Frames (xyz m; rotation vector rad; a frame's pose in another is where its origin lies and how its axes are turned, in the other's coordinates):
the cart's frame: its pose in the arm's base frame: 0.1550 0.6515 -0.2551 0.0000 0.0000 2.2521
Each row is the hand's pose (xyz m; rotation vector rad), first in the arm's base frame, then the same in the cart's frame.
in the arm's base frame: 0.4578 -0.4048 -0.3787 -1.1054 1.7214 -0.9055
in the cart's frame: -1.0112 0.4301 -0.1236 -1.2522 -2.0186 1.5915
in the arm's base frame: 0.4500 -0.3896 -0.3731 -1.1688 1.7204 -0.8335
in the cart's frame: -0.9945 0.4265 -0.1180 -1.2365 -2.1138 1.5740
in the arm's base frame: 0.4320 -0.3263 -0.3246 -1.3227 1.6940 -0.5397
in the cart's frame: -0.9340 0.4007 -0.0695 -1.2144 -2.4321 1.5561
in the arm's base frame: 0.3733 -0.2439 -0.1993 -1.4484 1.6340 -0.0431
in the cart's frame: -0.8330 0.3944 0.0558 0.9770 2.3058 -1.1950
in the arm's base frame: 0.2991 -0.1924 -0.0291 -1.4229 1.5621 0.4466
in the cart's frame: -0.7463 0.4196 0.2260 0.8370 2.0523 -0.8917
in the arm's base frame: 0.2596 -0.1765 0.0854 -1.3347 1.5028 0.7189
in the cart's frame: -0.7090 0.4402 0.3405 0.7854 1.8585 -0.7550
